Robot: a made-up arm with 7 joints.
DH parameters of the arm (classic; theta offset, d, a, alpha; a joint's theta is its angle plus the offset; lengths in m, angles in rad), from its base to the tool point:
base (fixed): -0.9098 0 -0.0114 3.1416
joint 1: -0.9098 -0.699 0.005 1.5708
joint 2: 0 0.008 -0.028 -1.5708
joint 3: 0 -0.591 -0.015 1.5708
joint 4: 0 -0.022 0.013 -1.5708
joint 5: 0 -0.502 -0.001 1.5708
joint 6: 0 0 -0.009 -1.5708
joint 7: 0.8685 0 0.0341 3.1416
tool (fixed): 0.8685 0.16 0 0
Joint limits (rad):
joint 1: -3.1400..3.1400
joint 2: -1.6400..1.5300
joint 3: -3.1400..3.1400
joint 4: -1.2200..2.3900
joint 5: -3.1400..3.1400
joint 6: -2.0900..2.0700
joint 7: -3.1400..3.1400
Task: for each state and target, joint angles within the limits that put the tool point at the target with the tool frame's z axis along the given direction. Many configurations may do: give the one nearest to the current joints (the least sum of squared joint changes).
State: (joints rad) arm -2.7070 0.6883 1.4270 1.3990 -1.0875 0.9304 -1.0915
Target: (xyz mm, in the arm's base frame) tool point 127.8 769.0 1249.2 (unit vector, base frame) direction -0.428 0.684 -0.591
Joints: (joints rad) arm -1.8064 0.6150 1.1707 0.9641 -1.4564 1.4792 -1.1699
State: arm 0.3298 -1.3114 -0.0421 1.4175 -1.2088 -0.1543 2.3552
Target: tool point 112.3 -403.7 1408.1 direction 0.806 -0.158 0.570
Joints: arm -0.5082 -0.8450 0.6370 1.6360 -1.2370 0.0795 2.3264
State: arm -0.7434 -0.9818 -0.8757 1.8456 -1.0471 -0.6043 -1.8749
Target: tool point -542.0 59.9 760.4 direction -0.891 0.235 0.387
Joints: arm -0.9873 -1.6265 -1.4383 2.3900 -0.3197 -1.1283 -1.7509
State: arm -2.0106 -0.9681 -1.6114 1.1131 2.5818 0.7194 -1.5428
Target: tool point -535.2 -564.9 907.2 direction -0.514 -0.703 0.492
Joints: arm -1.6125 -1.2687 -1.6280 1.7990 2.8204 1.2316 -1.5818
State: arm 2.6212 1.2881 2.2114 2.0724 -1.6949 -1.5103 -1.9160
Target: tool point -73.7 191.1 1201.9 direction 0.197 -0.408 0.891
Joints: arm 3.0652 1.0502 2.2945 2.3447 -1.1706 -1.6015 -1.8669
